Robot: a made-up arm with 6 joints. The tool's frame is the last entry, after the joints. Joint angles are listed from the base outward. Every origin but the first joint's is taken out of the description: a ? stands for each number. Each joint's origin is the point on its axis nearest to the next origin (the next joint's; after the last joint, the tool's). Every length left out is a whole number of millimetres.
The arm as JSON. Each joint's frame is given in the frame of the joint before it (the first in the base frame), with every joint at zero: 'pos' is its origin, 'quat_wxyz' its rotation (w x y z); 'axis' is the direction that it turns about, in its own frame. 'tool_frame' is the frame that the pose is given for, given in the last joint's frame.
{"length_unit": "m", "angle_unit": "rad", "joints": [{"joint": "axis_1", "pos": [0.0, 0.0, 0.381], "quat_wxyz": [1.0, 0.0, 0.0, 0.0], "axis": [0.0, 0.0, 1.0]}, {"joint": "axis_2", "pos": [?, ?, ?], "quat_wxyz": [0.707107, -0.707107, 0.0, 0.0], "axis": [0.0, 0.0, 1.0]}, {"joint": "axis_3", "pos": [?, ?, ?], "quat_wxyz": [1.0, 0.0, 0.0, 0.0], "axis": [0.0, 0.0, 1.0]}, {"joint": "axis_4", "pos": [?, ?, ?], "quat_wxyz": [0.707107, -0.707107, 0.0, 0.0], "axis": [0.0, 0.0, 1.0]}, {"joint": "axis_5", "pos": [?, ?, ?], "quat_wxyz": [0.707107, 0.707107, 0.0, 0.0], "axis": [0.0, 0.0, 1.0]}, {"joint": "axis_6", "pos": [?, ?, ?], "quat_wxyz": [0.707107, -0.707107, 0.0, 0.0], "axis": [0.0, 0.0, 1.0]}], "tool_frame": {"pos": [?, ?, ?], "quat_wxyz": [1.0, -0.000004, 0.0, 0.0]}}
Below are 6 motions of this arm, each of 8 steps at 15 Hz.
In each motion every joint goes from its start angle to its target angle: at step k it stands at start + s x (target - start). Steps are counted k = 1, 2, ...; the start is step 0. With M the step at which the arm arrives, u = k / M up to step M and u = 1 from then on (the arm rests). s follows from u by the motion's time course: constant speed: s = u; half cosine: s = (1 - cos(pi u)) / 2; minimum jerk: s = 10 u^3 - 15 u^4 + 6 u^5.
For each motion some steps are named. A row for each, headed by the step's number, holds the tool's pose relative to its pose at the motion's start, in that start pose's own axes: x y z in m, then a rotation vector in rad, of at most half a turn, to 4 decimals.
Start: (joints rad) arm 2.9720 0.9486 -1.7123 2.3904 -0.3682 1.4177
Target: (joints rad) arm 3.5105 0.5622 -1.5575 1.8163 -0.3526 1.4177
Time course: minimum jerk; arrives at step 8
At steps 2, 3, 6, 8:
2: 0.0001 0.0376 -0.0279 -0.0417 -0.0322 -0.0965
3: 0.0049 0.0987 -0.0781 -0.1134 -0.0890 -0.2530
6: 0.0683 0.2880 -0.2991 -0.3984 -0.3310 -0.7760
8: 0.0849 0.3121 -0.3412 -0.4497 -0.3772 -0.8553

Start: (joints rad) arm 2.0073 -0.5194 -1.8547 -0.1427 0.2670 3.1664
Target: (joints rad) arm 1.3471 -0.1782 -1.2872 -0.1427 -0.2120 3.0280
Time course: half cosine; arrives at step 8
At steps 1, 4, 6, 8:
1: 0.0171 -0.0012 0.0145 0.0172 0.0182 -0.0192
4: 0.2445 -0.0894 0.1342 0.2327 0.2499 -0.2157
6: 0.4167 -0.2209 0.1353 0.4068 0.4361 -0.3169
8: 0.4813 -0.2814 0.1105 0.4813 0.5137 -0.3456

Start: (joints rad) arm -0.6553 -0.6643 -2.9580 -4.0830 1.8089 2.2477
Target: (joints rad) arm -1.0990 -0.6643 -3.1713 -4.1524 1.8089 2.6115
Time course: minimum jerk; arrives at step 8
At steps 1, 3, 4, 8:
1: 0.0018 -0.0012 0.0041 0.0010 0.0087 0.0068
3: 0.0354 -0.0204 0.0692 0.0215 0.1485 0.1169
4: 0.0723 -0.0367 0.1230 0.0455 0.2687 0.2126
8: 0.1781 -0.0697 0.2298 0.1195 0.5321 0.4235

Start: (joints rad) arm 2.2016 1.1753 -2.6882 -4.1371 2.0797 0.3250
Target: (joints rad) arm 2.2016 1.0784 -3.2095 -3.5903 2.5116 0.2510
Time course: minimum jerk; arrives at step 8
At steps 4, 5, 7, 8:
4: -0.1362 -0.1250 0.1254 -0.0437 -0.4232 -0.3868
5: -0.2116 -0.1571 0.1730 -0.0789 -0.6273 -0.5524
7: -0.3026 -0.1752 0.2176 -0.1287 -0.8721 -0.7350
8: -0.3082 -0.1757 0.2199 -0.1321 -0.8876 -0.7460

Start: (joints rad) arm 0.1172 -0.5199 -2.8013 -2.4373 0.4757 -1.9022
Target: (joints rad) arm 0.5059 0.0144 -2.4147 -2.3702 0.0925 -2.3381
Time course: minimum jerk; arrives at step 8
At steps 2, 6, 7, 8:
2: 0.0371 0.0743 -0.0247 -0.1296 0.0373 -0.0320
6: 0.1221 0.5091 -0.4553 -1.1588 0.0188 -0.0989
7: 0.1097 0.5336 -0.5188 -1.2688 -0.0173 -0.0853
8: 0.1070 0.5375 -0.5306 -1.2888 -0.0246 -0.0823

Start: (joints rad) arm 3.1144 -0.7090 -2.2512 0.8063 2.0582 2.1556
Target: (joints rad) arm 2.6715 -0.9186 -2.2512 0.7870 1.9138 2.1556
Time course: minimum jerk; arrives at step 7
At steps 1, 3, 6, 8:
1: -0.0016 0.0020 -0.0007 0.0125 0.0042 0.0030
3: -0.0298 0.0327 -0.0048 0.1956 0.0724 0.0398
6: -0.0944 0.0860 0.0223 0.5085 0.2176 0.0727
8: -0.0971 0.0879 0.0243 0.5201 0.2238 0.0732

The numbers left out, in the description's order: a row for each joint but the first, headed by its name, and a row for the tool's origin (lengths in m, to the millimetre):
axis_2: 0.0 0.0 0.0
axis_3: 0.083 -0.44 0.0
axis_4: 0.093 0.411 0.0
axis_5: 0.0 0.0 0.0
axis_6: 0.119 0.152 0.0
tool: 0.0 0.0 0.0

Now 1 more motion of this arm.
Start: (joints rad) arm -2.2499 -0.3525 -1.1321 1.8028 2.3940 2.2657
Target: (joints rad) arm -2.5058 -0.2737 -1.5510 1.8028 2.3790 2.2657
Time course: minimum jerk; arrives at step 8
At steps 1, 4, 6, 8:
1: -0.0019 0.0017 -0.0009 0.0051 0.0014 -0.0045
4: -0.0519 0.0568 -0.0246 0.1626 0.0496 -0.1330
6: -0.0848 0.1046 -0.0364 0.2976 0.0960 -0.2274
8: -0.0922 0.1172 -0.0382 0.3336 0.1091 -0.2504

